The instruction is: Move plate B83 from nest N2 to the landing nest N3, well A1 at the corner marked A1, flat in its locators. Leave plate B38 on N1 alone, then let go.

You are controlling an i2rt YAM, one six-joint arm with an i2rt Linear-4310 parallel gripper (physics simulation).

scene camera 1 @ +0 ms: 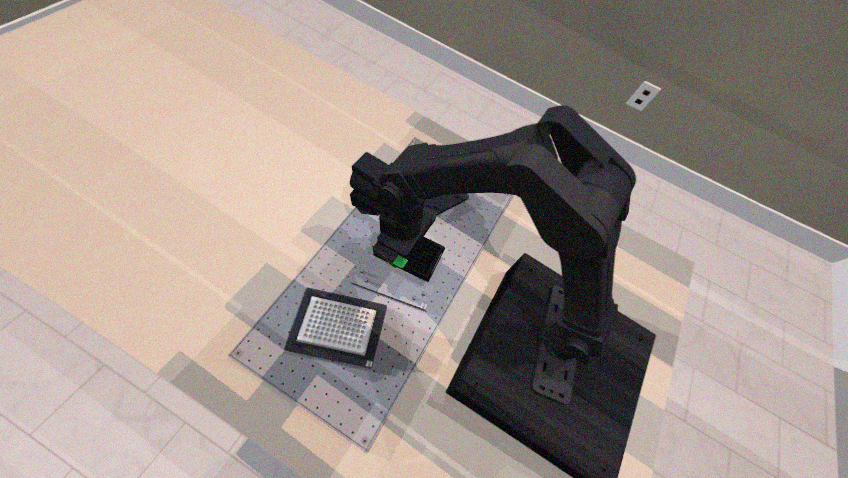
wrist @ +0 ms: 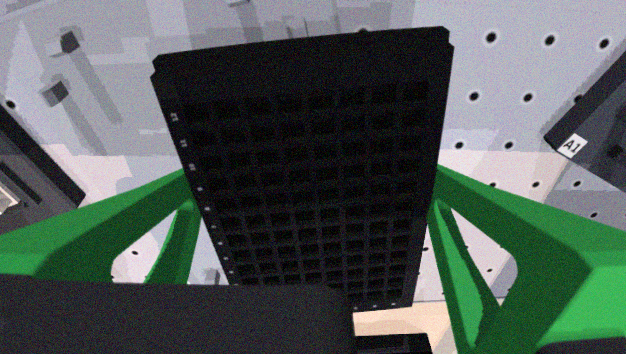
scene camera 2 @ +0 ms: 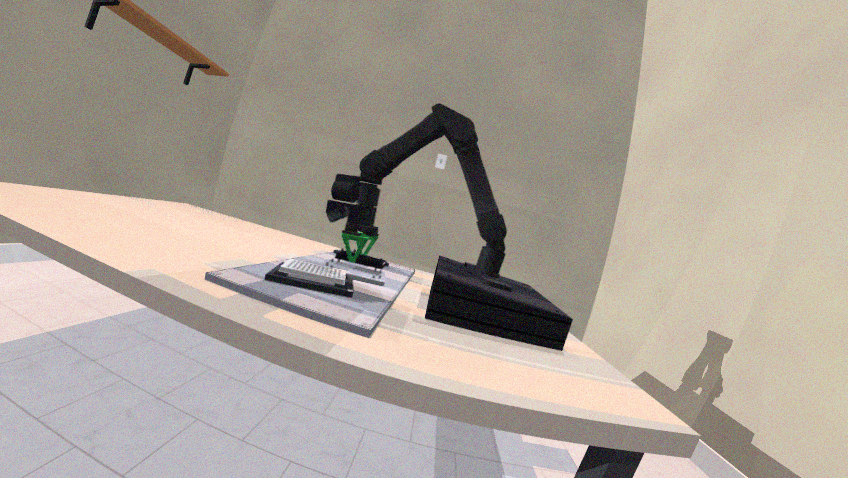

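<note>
My gripper, with green fingers, is shut on the long sides of the black well plate B83. It holds the plate level, a little above the grey perforated baseplate. The dark landing nest N3 with its white A1 label shows at the right edge of the wrist view. Small grey locator pegs stand on the baseplate at the upper left of that view. The white plate B38 lies in its black nest N1.
A thin grey bar lies on the baseplate between B38 and the held plate. The arm's black base block stands to the right of the baseplate. A wooden shelf hangs on the wall.
</note>
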